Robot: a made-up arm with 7 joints. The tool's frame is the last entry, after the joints.
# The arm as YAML. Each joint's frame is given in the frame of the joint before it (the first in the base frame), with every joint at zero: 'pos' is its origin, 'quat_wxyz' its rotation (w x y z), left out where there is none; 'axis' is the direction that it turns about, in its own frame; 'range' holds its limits. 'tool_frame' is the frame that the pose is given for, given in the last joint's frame.
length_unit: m
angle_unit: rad
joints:
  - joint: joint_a
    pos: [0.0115, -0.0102, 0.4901]
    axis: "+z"
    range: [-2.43, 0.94]
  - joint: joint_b
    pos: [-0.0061, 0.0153, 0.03]
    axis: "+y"
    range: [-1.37, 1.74]
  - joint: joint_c
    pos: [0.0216, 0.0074, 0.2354]
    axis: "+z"
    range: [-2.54, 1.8]
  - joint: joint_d
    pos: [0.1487, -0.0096, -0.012]
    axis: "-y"
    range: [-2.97, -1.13]
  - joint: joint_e
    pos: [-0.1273, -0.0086, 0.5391]
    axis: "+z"
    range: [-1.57, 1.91]
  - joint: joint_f
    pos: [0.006, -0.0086, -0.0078]
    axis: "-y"
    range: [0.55, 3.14]
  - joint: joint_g
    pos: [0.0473, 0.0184, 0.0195]
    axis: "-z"
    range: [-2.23, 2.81]
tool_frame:
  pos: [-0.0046, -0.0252, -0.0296]
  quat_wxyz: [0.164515, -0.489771, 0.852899, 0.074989]
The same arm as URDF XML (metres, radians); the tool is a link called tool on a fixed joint. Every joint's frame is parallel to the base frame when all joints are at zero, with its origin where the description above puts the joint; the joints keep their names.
<robot name="arm">
  <joint name="tool_fixed" type="fixed">
    <parent link="link7"/>
    <child link="tool"/>
    <origin xyz="-0.0046 -0.0252 -0.0296" rpy="-3.106 0.3619 -2.0926"/>
  </joint>
  <joint name="joint_g" type="revolute">
    <parent link="link6"/>
    <child link="link7"/>
    <origin xyz="0.0473 0.0184 0.0195" rpy="0 0 0"/>
    <axis xyz="0 0 -1"/>
    <limit lower="-2.23" upper="2.81"/>
  </joint>
  <joint name="joint_f" type="revolute">
    <parent link="link5"/>
    <child link="link6"/>
    <origin xyz="0.006 -0.0086 -0.0078" rpy="0 0 0"/>
    <axis xyz="0 -1 0"/>
    <limit lower="0.55" upper="3.14"/>
  </joint>
  <joint name="joint_e" type="revolute">
    <parent link="link4"/>
    <child link="link5"/>
    <origin xyz="-0.1273 -0.0086 0.5391" rpy="0 0 0"/>
    <axis xyz="0 0 1"/>
    <limit lower="-1.57" upper="1.91"/>
  </joint>
  <joint name="joint_d" type="revolute">
    <parent link="link3"/>
    <child link="link4"/>
    <origin xyz="0.1487 -0.0096 -0.012" rpy="0 0 0"/>
    <axis xyz="0 -1 0"/>
    <limit lower="-2.97" upper="-1.13"/>
  </joint>
  <joint name="joint_c" type="revolute">
    <parent link="link2"/>
    <child link="link3"/>
    <origin xyz="0.0216 0.0074 0.2354" rpy="0 0 0"/>
    <axis xyz="0 0 1"/>
    <limit lower="-2.54" upper="1.8"/>
  </joint>
  <joint name="joint_b" type="revolute">
    <parent link="link1"/>
    <child link="link2"/>
    <origin xyz="-0.0061 0.0153 0.03" rpy="0 0 0"/>
    <axis xyz="0 1 0"/>
    <limit lower="-1.37" upper="1.74"/>
  </joint>
  <joint name="joint_a" type="revolute">
    <parent link="base_link"/>
    <child link="link1"/>
    <origin xyz="0.0115 -0.0102 0.4901" rpy="0 0 0"/>
    <axis xyz="0 0 1"/>
    <limit lower="-2.43" upper="0.94"/>
  </joint>
  <link name="base_link"/>
  <link name="link1"/>
  <link name="link2"/>
  <link name="link3"/>
  <link name="link4"/>
  <link name="link5"/>
  <link name="link6"/>
  <link name="link7"/>
  <link name="tool"/>
</robot>

